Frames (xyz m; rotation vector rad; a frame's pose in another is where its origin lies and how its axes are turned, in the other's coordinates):
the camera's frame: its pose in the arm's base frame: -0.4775 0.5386 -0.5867 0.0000 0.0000 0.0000
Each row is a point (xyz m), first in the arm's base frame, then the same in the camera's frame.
Working: the arm's base frame: its pose in the camera's frame: 0.4775 -0.5386 0.5867 0.0000 0.0000 0.0000

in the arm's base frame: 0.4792 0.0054 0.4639
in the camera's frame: 0.9567 -0.5332 1.0506
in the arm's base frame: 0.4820 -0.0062 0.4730
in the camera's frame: 0.9595 -0.5448 1.0597
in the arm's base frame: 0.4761 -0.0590 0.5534
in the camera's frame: 0.9536 -0.5976 1.1401
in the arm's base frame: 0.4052 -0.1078 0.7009
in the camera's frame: 0.8827 -0.6464 1.2876
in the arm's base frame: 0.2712 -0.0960 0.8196
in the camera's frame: 0.7487 -0.6346 1.4063
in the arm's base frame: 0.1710 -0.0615 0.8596
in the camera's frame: 0.6485 -0.6001 1.4463
